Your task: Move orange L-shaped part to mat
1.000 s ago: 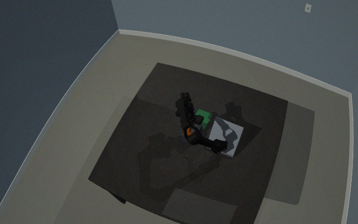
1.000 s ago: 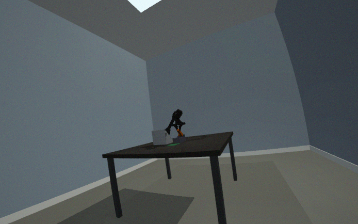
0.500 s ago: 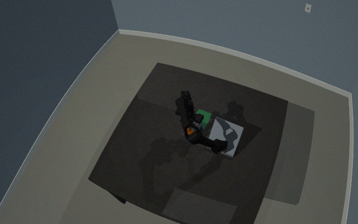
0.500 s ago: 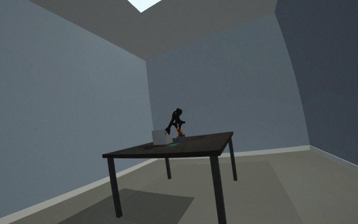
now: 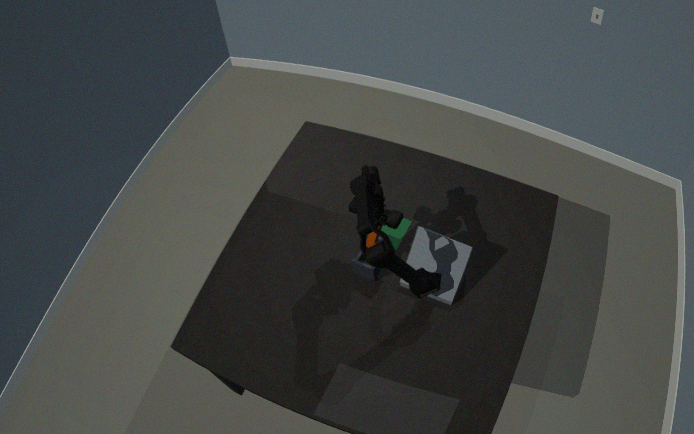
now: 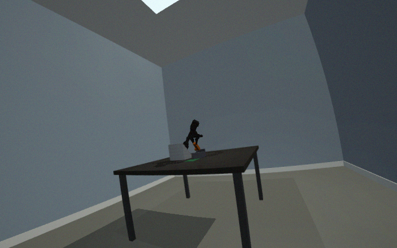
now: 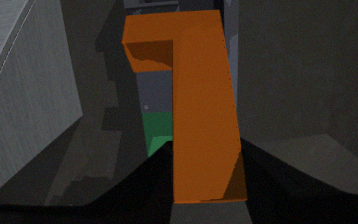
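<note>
My gripper tip is now 20 mm past the green mat, 90 mm to the left of it and 170 mm above it. The rest, counted from my gripper tip: orange L-shaped part 10 mm behind, 30 mm to the left, 30 mm below.
</note>
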